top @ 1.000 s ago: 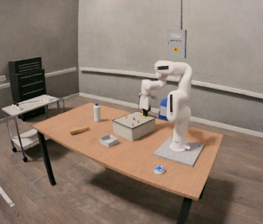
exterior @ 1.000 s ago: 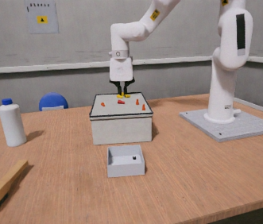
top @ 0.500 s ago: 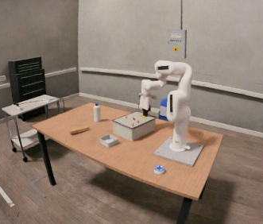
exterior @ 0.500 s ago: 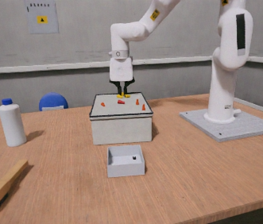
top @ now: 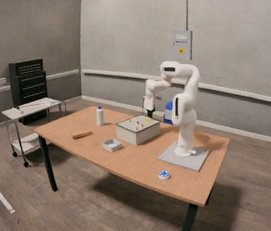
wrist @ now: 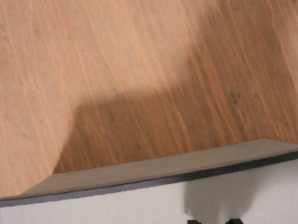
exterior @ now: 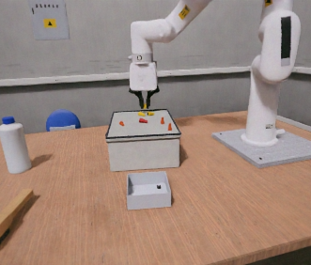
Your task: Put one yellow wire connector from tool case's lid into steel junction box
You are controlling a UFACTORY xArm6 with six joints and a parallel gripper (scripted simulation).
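The grey tool case is 110 mm to the left of my hand, 70 mm below it and 40 mm ahead of it. From my hand the other things lie so: white bottle 440 mm ahead, 120 mm to the left, 70 mm below; then white round object 500 mm to the left, 380 mm behind, 140 mm below; then wooden brush 400 mm to the left, 400 mm ahead, 140 mm below.
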